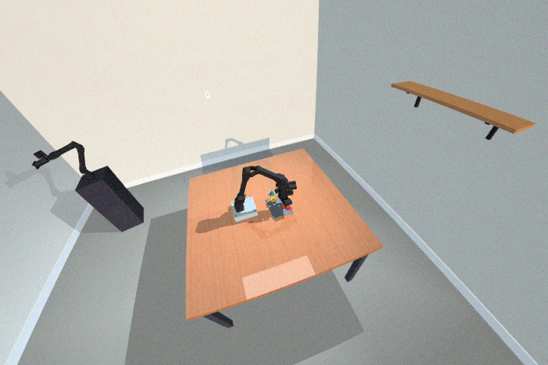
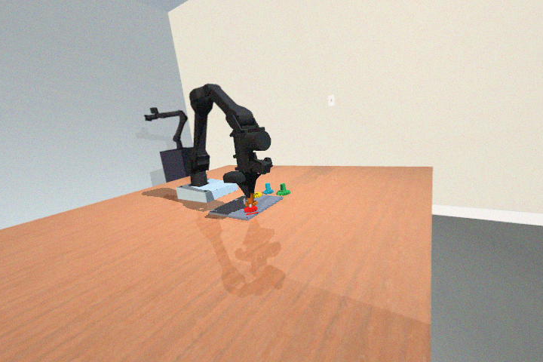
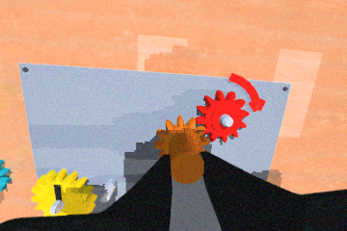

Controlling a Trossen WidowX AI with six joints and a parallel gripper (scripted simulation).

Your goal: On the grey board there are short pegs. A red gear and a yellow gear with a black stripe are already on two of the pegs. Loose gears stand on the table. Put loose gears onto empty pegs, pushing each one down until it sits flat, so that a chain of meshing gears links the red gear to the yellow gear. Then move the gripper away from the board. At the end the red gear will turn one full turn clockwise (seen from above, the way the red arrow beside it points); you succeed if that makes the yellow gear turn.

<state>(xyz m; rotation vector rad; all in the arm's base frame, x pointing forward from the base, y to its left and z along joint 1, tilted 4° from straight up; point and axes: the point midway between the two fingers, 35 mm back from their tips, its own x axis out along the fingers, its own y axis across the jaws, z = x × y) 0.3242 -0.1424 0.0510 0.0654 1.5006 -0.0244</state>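
Right now the red gear is 30 mm to the right of my gripper tip, 30 mm below it and 20 mm ahead of it. The rest, counted from my gripper tip: yellow gear 110 mm to the left, 40 mm behind, 30 mm below; then red arrow 60 mm to the right, 30 mm below, 30 mm ahead; then orange gear 10 mm below.
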